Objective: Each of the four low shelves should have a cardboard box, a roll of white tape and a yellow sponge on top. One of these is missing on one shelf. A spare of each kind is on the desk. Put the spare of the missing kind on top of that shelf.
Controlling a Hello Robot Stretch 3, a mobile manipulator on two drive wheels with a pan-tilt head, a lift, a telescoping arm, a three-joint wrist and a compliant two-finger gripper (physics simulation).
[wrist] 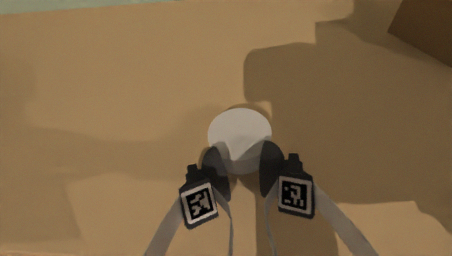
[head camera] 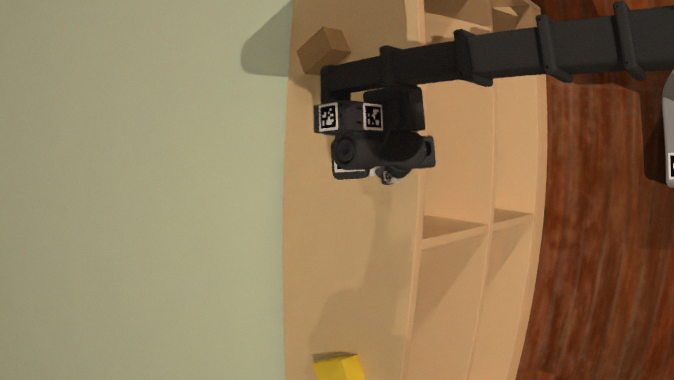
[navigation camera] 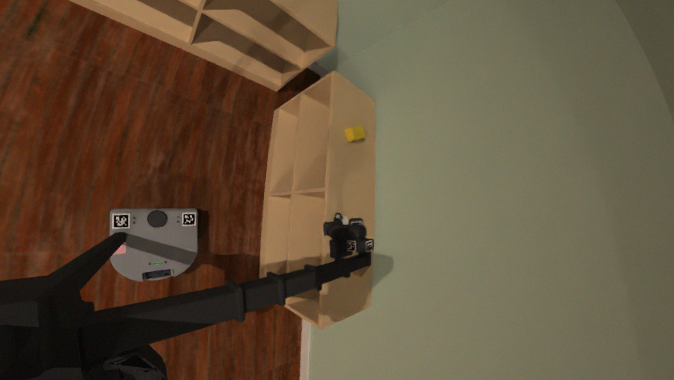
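Pixels of known places: gripper, fingertip midpoint: (wrist: 242, 162); robot's base, origin of the base link: (navigation camera: 157, 218).
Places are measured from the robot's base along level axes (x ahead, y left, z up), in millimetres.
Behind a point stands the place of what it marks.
My gripper (head camera: 384, 176) {x -16, y -655, z 617 mm} (navigation camera: 340, 219) {x -16, y -655, z 617 mm} (wrist: 242, 162) {x -16, y -655, z 617 mm} is shut on a white roll of tape (wrist: 240, 130) {x -16, y -674, z 634 mm}, which sits upright between the fingertips. The tape is low over the wooden shelf top (head camera: 345, 240) {x 130, y -766, z 610 mm} (navigation camera: 351, 185) {x 153, y -757, z 610 mm} (wrist: 100, 65) {x 156, y -809, z 610 mm}, with a dark shadow right around it. I cannot tell whether it touches the surface. A brown cardboard box (head camera: 322, 52) {x -228, y -760, z 660 mm} (wrist: 430, 30) {x -210, y -778, z 632 mm} stands on the same top, beside the arm in the head view and at the upper right in the wrist view. A yellow sponge (head camera: 339, 369) {x 394, y -745, z 655 mm} (navigation camera: 355, 134) {x 397, y -744, z 655 mm} lies near the other end. The desk does not show.
A green wall (head camera: 150, 200) {x 42, y -979, z 933 mm} (navigation camera: 500, 200) {x 58, y -981, z 1216 mm} runs along the shelf's back edge. A second low shelf (navigation camera: 320, 17) {x 1020, y -555, z 610 mm} stands across a narrow gap at the corner. My grey base (navigation camera: 155, 240) {x -89, y 7, z 160 mm} is on the wood floor (navigation camera: 225, 165) {x 299, y -340, z 0 mm}, and my extended arm (head camera: 510, 52) {x -102, y -235, z 902 mm} (navigation camera: 200, 307) {x -93, y -52, z 906 mm} crosses the shelf.
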